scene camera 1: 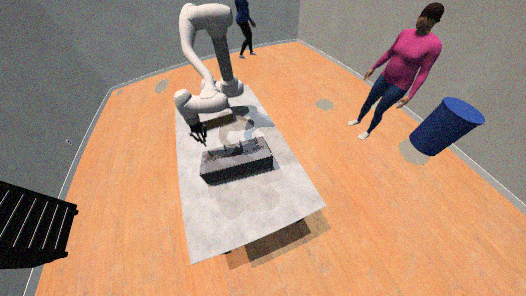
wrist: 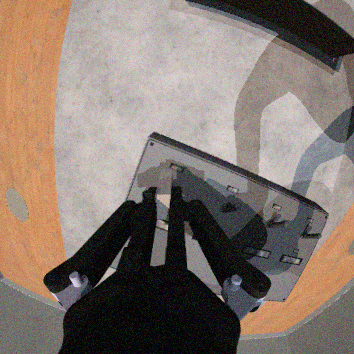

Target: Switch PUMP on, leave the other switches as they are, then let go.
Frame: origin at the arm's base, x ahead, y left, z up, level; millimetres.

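Seen in the pictures: gripper, between the fingertips: (scene camera 1: pixel 205 145) (wrist: pixel 166 179).
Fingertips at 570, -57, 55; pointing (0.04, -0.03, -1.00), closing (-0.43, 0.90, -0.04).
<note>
A point is followed by its place in that frame, as x, y, z.
A grey switch box (scene camera 1: pixel 237 170) {799, 146, -7} (wrist: pixel 150 165) {593, -86, -20} lies on the pale table. In the wrist view, three small levers stand on its top: one near the middle (wrist: pixel 228 206) {594, 74, 10}, one right of it (wrist: pixel 275 219) {591, 211, -15} and one near the right edge (wrist: pixel 311 234) {580, 314, 11}. Small label plates lie beside them, too blurred to read, so I cannot tell which is PUMP. My gripper (scene camera 1: pixel 203 143) {570, -57, 55} (wrist: pixel 166 179) {570, -57, 55} is shut with nothing held; a narrow gap shows between its fingertips. It is over the left end of the box and hides part of it. Its height above the panel is hard to judge.
The pale table (scene camera 1: pixel 215 240) {1199, -71, -96} (wrist: pixel 110 75) {475, -242, -96} carries the arm and a dark, long object (wrist: pixel 280 20) {229, 18, -76} behind the box. A person in pink (scene camera 1: pixel 405 60) and a blue barrel (scene camera 1: pixel 442 130) stand at right. Another person (scene camera 1: pixel 243 22) is at the back, and a black rack (scene camera 1: pixel 70 230) is at left.
</note>
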